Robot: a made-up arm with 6 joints. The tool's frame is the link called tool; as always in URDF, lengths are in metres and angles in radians. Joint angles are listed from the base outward.
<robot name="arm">
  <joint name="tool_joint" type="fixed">
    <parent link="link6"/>
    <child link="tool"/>
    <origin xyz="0.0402 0.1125 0.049" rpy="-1.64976 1.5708 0"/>
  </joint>
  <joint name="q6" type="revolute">
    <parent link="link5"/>
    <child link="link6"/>
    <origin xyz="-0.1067 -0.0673 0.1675" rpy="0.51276 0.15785 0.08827"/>
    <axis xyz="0 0 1"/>
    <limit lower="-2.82" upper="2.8"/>
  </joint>
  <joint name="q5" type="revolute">
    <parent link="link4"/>
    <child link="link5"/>
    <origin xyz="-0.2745 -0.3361 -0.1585" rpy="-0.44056 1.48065 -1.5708"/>
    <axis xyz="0 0 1"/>
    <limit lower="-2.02" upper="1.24"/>
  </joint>
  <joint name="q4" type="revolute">
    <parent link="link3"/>
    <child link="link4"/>
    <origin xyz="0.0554 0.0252 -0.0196" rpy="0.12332 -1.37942 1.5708"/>
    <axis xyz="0 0 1"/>
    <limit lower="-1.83" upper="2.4"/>
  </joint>
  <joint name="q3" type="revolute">
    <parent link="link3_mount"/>
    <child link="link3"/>
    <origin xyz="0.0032 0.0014 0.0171" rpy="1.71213 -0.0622 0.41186"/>
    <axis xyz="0 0 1"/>
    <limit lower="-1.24" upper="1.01"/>
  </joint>
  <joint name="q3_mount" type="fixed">
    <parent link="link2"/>
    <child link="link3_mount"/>
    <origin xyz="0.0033 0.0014 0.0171"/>
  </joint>
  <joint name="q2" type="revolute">
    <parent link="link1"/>
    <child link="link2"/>
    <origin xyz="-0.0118 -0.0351 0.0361" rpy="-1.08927 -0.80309 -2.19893"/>
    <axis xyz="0 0 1"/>
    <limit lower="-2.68" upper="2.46"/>
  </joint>
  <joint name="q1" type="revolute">
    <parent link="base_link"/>
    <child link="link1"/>
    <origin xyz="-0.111 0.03 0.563" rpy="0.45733 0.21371 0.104"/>
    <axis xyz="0 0 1"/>
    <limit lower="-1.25" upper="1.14"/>
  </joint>
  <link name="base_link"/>
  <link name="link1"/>
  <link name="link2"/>
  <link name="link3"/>
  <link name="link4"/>
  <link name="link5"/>
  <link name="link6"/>
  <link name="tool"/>
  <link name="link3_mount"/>
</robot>
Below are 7 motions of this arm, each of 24 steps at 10 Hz.
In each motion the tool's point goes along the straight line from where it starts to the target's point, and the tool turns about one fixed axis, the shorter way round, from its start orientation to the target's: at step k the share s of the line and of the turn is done. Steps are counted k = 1, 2, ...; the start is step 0. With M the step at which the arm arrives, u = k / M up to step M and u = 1 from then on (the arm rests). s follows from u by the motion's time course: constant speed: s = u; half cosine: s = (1 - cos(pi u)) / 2; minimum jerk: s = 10 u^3 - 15 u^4 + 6 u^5.
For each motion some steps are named. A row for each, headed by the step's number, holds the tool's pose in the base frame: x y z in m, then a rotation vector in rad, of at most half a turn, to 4 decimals.
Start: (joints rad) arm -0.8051 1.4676 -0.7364 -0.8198 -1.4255 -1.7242
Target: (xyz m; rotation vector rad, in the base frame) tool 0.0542 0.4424 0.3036 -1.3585 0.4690 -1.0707
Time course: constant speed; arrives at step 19
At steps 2, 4, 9, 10, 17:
2: 0.1261 0.3217 0.2150 -1.5340 0.8674 -1.2953
4: 0.1177 0.3359 0.2254 -1.5151 0.8190 -1.2697
9: 0.0965 0.3714 0.2515 -1.4657 0.6997 -1.2046
10: 0.0923 0.3785 0.2567 -1.4555 0.6762 -1.1915
17: 0.0627 0.4282 0.2932 -1.3808 0.5143 -1.0979

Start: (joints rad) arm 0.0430 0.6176 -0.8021 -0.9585 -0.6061 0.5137
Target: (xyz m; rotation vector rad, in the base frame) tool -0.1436 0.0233 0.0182 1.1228 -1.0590 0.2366
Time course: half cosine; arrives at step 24
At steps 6, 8, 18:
6: -0.1633 0.0845 0.0088 1.0117 -1.2116 0.1472
8: -0.1609 0.0771 0.0099 1.0256 -1.1934 0.1581
18: -0.1470 0.0338 0.0166 1.1043 -1.0856 0.2214

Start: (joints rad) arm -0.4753 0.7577 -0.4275 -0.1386 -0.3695 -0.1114
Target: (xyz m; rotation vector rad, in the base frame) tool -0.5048 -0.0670 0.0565 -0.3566 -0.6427 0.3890
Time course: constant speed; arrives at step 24
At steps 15, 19, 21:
15: -0.4776 -0.1397 0.0641 0.1050 -0.6121 0.4604
19: -0.4897 -0.1074 0.0607 -0.1003 -0.6284 0.4306
21: -0.4957 -0.0912 0.0590 -0.2028 -0.6350 0.4145

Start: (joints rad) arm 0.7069 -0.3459 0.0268 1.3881 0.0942 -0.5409
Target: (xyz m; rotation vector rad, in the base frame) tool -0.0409 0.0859 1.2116 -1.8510 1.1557 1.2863
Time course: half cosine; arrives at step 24
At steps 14, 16, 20, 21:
14: 0.0041 0.0050 1.2010 -1.6789 1.1537 1.2690
16: -0.0106 0.0313 1.2045 -1.7346 1.1550 1.2752
20: -0.0328 0.0713 1.2097 -1.8197 1.1558 1.2836
21: -0.0363 0.0776 1.2105 -1.8332 1.1558 1.2848

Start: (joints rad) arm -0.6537 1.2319 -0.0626 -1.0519 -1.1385 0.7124
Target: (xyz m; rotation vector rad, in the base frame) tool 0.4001 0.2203 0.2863 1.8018 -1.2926 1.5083
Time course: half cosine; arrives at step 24
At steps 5, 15, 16, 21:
5: 0.1022 0.0940 0.0760 1.4243 -1.5056 0.4408
15: 0.2976 0.1768 0.2139 1.6963 -1.4028 1.1313
16: 0.3170 0.1851 0.2277 1.7186 -1.3850 1.2023
21: 0.3875 0.2149 0.2774 1.7904 -1.3085 1.4614

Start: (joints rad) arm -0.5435 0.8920 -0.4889 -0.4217 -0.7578 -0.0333
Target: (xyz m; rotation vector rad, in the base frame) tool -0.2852 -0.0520 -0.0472 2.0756 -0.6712 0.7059
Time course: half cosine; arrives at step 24
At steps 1, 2, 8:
1: -0.3336 -0.0826 -0.0043 1.3163 -0.8323 0.3276
2: -0.3330 -0.0822 -0.0048 1.3261 -0.8310 0.3323
8: -0.3216 -0.0750 -0.0149 1.5058 -0.8047 0.4183

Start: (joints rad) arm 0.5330 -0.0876 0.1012 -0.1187 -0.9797 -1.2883
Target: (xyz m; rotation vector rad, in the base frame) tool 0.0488 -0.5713 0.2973 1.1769 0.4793 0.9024
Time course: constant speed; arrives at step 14
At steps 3, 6, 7, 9, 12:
3: 0.2641 -0.4954 0.3207 1.4432 1.3106 1.0794
6: 0.2053 -0.5161 0.3143 1.3817 1.0765 1.0402
7: 0.1858 -0.5230 0.3122 1.3593 0.9997 1.0255
9: 0.1466 -0.5368 0.3079 1.3115 0.8480 0.9938
12: 0.0879 -0.5575 0.3016 1.2332 0.6250 0.9410

